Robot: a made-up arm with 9 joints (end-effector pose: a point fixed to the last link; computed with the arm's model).
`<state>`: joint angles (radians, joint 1 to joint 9).
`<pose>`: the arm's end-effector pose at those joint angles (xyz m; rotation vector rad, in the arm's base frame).
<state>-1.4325 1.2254 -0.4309 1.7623 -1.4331 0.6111 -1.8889 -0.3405 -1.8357</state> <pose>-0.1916 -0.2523 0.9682 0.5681 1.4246 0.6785</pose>
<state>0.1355 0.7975 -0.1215 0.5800 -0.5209 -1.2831 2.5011 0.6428 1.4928</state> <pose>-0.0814 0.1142 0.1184 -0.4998 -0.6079 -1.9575</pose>
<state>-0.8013 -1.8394 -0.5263 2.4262 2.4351 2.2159 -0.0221 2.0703 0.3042</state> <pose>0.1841 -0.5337 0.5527 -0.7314 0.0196 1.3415</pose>
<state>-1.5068 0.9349 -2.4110 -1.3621 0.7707 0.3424 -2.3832 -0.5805 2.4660</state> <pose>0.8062 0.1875 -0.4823 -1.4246 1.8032 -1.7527</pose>
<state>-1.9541 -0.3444 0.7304 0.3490 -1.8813 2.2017 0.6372 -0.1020 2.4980</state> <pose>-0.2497 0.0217 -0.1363 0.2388 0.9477 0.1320</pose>
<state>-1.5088 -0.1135 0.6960 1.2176 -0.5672 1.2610 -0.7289 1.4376 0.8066</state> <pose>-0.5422 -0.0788 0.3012 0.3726 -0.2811 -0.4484</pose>
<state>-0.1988 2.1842 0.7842 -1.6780 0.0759 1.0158 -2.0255 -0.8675 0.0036</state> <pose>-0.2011 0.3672 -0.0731 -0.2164 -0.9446 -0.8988</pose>
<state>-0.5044 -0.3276 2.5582 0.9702 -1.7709 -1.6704 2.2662 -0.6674 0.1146</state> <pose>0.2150 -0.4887 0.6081 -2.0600 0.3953 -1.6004</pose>
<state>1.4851 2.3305 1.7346 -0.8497 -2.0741 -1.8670 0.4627 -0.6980 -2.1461</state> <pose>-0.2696 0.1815 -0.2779 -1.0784 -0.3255 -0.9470</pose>
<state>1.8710 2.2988 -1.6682 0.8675 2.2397 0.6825 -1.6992 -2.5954 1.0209</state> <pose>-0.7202 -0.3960 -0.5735 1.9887 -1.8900 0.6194</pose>
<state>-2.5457 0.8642 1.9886 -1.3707 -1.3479 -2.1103 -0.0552 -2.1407 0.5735</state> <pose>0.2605 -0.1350 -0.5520 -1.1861 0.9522 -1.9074</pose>
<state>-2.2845 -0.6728 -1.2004 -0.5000 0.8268 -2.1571 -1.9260 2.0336 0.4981</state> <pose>-0.0198 0.1918 -0.5806 -0.0521 -0.6738 -0.7848</pose>
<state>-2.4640 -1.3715 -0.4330 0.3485 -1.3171 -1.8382 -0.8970 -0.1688 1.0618</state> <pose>-0.2639 -0.2683 -0.0719 1.3940 -0.0076 -1.5187</pose>
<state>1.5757 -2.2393 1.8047 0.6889 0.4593 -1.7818 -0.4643 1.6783 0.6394</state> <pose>-0.2553 -0.5001 -0.2152 -0.5841 -1.3747 1.6676</pose>
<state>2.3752 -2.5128 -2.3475 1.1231 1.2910 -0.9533 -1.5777 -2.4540 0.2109</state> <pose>-0.4432 -0.3524 -0.3349 0.6749 2.1846 -0.5445</pose>
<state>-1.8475 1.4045 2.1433 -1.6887 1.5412 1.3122 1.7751 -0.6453 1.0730</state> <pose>0.3106 0.3872 -0.3452 -0.5880 -2.5829 -0.7152</pose>
